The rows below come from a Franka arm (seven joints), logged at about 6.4 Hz.
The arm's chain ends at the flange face. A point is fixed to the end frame.
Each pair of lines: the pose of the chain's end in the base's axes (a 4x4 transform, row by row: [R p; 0 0 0 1], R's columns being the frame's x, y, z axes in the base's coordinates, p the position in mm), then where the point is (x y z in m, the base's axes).
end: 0.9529 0.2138 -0.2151 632.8; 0.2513 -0.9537 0.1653 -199.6; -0.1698 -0.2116 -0.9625 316.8; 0 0 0 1
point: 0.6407 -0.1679 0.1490
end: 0.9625 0.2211 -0.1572 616.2; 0.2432 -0.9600 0.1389 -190.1; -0.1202 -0.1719 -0.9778 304.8; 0 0 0 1
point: 0.6342 -0.1632 0.1370
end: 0.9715 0.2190 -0.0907 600.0; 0.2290 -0.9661 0.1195 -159.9; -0.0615 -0.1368 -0.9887 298.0; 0 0 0 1
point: 0.6293 -0.1369 0.1312
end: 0.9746 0.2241 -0.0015 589.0; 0.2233 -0.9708 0.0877 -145.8; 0.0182 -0.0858 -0.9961 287.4; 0 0 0 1
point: 0.6332 -0.1283 0.1232
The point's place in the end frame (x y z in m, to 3 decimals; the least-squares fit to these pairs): 0.044 0.007 0.165
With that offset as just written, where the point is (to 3 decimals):
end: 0.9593 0.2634 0.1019 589.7; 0.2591 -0.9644 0.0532 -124.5; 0.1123 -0.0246 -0.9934 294.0; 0 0 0 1
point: 0.651 -0.111 0.135
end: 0.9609 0.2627 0.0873 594.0; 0.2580 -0.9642 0.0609 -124.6; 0.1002 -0.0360 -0.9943 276.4; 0 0 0 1
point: 0.653 -0.110 0.116
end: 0.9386 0.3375 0.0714 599.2; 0.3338 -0.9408 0.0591 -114.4; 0.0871 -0.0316 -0.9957 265.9; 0 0 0 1
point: 0.655 -0.097 0.105
